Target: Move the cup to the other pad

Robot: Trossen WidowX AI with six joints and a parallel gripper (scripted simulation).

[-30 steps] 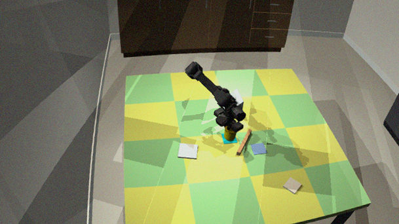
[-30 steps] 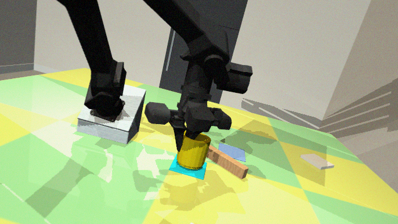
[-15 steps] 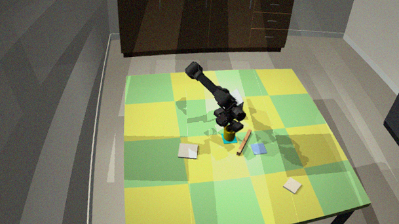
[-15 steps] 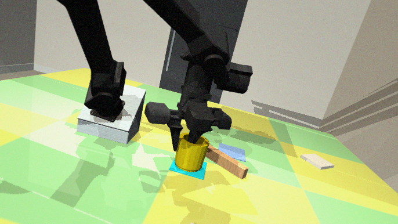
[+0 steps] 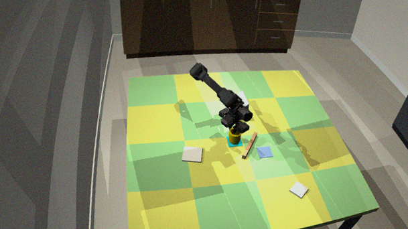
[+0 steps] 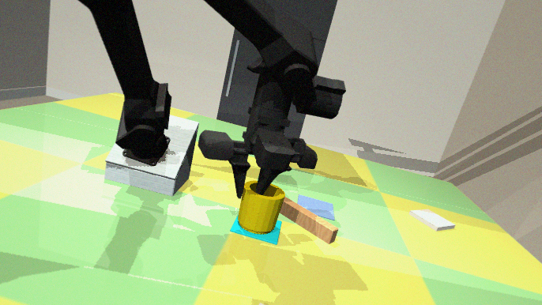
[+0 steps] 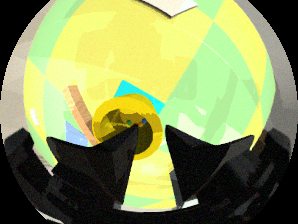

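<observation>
Right now the yellow cup is 20 mm below my gripper tip, 20 mm ahead of it and 10 mm to the left of it. The rest, counted from my gripper tip: pale blue pad (170 mm to the left, 130 mm ahead, 60 mm below); then cyan pad (60 mm below, 30 mm ahead, 10 mm to the left); then wooden bar (90 mm to the left, 80 mm ahead, 50 mm below).
</observation>
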